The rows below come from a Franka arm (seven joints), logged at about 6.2 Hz.
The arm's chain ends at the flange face. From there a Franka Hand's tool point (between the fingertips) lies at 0.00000 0.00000 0.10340 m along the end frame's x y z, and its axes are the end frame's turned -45 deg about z.
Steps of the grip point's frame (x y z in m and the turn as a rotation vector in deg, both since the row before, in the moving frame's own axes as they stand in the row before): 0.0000 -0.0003 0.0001 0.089 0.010 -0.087; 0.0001 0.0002 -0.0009 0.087 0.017 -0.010; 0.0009 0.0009 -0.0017 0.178 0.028 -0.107; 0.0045 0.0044 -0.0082 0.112 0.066 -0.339; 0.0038 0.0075 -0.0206 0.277 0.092 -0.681; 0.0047 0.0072 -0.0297 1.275 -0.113 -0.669
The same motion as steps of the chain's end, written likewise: -0.0001 -0.0001 0.0001 0.070 -0.056 -0.087; 0.0003 0.0002 -0.0009 0.074 -0.049 -0.010; 0.0015 0.0003 -0.0017 0.146 -0.106 -0.107; 0.0064 0.0002 -0.0082 0.126 -0.033 -0.339; 0.0082 0.0031 -0.0206 0.261 -0.131 -0.681; 0.0102 0.0032 -0.0297 0.822 -0.981 -0.669
